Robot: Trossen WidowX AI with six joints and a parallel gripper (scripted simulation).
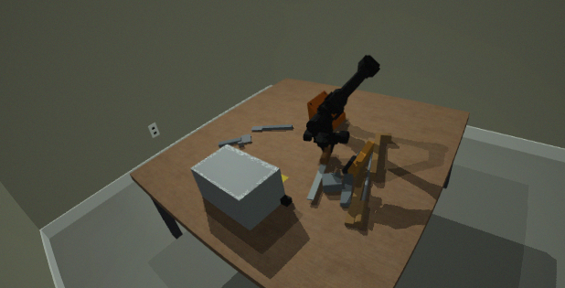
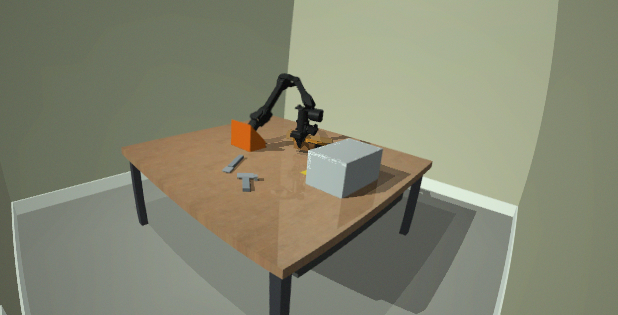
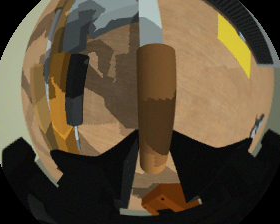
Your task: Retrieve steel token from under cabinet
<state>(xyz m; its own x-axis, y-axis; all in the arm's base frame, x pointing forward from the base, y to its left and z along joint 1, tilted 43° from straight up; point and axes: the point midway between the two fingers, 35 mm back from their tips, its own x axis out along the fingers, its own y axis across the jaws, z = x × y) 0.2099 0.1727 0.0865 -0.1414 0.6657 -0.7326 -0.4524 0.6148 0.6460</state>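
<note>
My gripper tip is now 60 mm past the orange bar, 130 mm to the right of it and 10 mm above it. From my gripper tip the other things lie so: grey block: 130 mm ahead, 130 mm to the left, 10 mm below; wooden stick: 110 mm ahead, 240 mm to the left, 20 mm below; grey t-piece: 160 mm ahead, 460 mm to the right, 20 mm below.
</note>
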